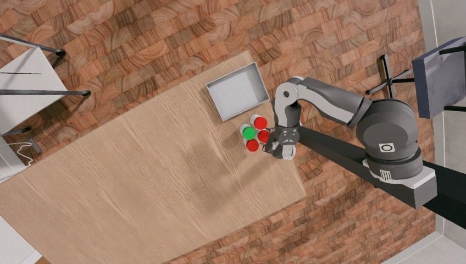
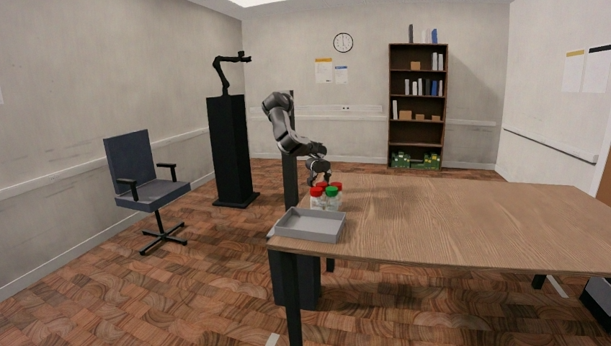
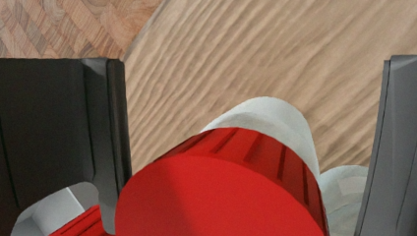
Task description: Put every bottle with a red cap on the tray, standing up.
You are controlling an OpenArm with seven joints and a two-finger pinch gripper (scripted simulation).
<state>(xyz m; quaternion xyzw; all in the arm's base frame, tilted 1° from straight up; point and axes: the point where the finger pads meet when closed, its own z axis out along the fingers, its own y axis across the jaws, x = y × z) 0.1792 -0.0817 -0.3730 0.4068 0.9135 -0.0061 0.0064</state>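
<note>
The green-capped bottle lies 70 mm ahead of my hand, 60 mm to the right of it and 50 mm below it. From my hand the other things lie so: grey tray 240 mm to the right, 80 mm below, 20 mm ahead.
</note>
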